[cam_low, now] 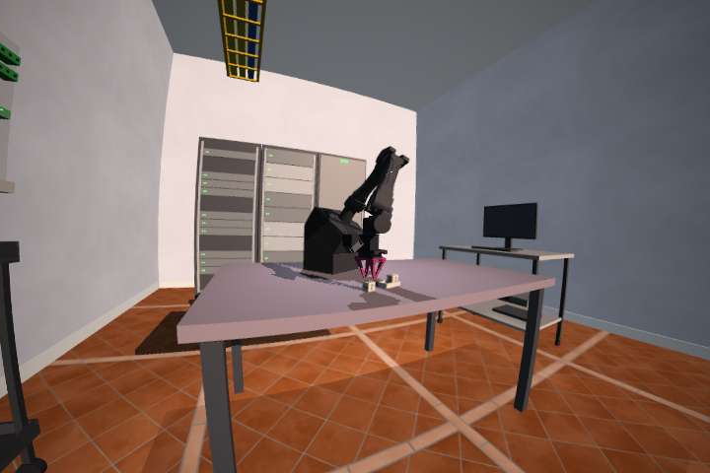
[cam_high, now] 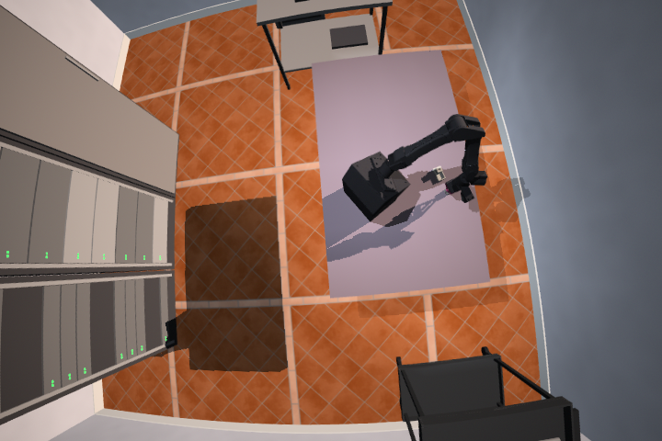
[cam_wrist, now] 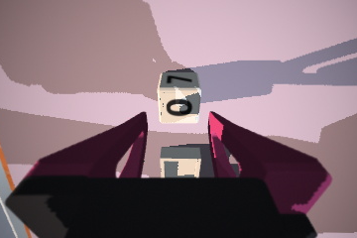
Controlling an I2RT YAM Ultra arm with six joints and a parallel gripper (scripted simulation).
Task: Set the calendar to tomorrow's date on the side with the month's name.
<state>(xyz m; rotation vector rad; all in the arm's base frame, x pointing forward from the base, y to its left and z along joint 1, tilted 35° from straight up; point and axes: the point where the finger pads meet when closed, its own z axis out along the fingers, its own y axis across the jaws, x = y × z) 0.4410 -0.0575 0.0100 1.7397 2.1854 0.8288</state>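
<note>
My hand is 4 cm above the cream digit cube. Round my hand: cream tray (10 cm to the left, 4 cm below, 4 cm behind).
</note>
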